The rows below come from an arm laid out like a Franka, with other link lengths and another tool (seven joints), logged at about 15 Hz.
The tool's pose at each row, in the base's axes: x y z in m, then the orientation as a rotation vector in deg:
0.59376 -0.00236 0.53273 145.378 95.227 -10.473
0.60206 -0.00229 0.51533 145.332 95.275 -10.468
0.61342 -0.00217 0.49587 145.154 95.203 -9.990
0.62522 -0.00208 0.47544 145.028 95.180 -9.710
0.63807 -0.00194 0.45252 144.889 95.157 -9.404
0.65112 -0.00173 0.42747 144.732 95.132 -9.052
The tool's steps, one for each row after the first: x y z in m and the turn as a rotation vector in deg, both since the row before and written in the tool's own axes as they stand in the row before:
0.00607 0.00723 0.01681 -0.015 -0.004 -0.042
0.00764 0.00998 0.01870 -0.349 0.139 0.004
0.00790 0.01026 0.01973 -0.212 0.078 -0.015
0.00871 0.01105 0.02219 -0.232 0.085 -0.019
0.00914 0.01105 0.02434 -0.263 0.101 -0.021

